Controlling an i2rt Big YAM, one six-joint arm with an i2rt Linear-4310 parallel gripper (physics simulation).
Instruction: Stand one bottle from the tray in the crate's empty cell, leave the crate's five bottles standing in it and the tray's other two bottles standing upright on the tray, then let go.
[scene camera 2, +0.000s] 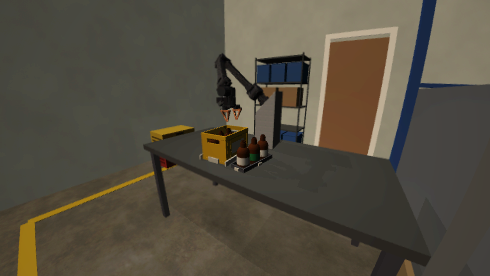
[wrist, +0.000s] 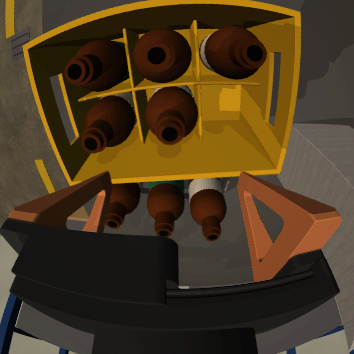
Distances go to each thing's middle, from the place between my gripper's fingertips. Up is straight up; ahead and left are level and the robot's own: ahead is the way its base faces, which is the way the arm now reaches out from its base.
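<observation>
From the brown white-labelled bottle (wrist: 207, 205), my hand is 160 mm above it, then 70 mm past it and 190 mm to the right of it.
</observation>
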